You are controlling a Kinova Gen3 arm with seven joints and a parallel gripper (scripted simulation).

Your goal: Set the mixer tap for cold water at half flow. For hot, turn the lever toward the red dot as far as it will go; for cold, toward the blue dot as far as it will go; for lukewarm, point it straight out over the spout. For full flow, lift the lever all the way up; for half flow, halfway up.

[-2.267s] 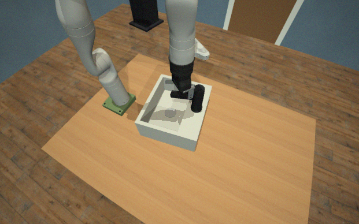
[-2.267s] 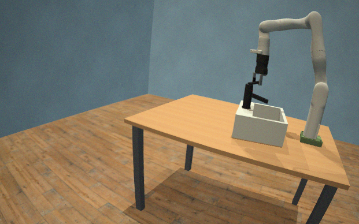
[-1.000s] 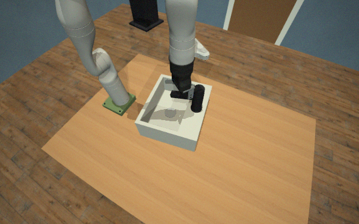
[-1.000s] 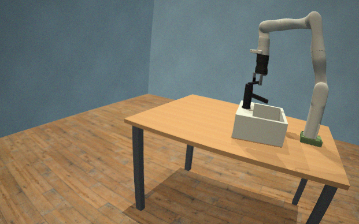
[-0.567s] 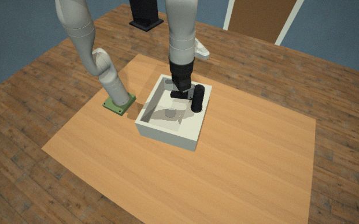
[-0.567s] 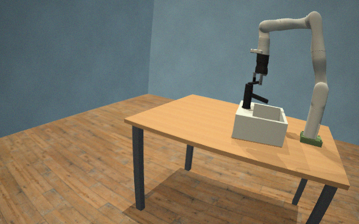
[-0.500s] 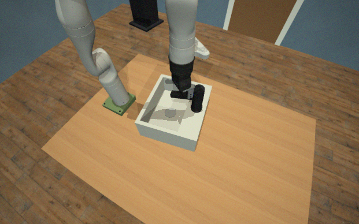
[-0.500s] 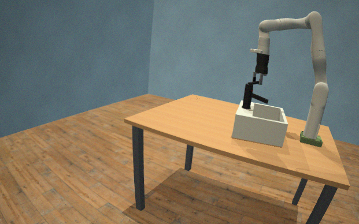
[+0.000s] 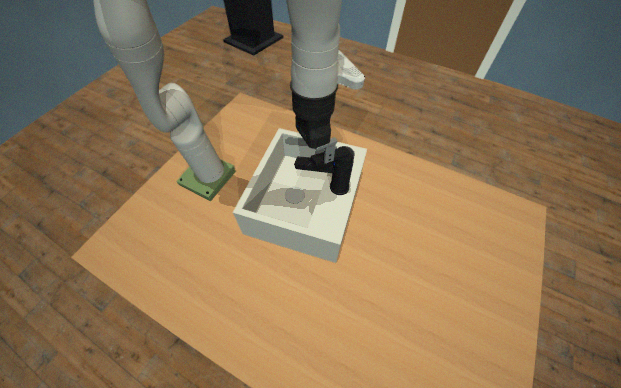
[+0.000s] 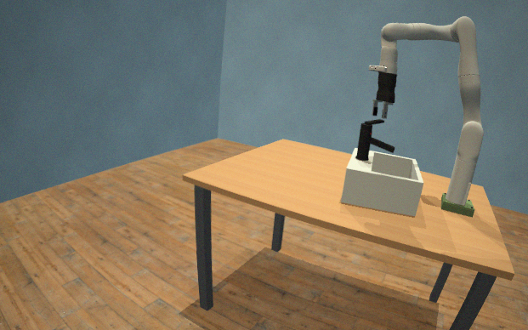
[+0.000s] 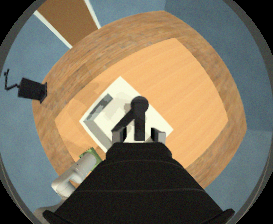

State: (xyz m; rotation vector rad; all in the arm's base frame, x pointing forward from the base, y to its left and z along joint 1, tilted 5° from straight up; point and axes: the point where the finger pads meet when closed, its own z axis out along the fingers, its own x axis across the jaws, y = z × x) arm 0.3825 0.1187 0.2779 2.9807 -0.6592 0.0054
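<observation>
The lever lies 4 cm below my hand, 2 cm to the left of it and 1 cm ahead of it. Also, from my hand: black mixer tap: 9 cm below, 4 cm to the left, 1 cm ahead; white basin: 28 cm below, 8 cm behind, 1 cm to the left.
</observation>
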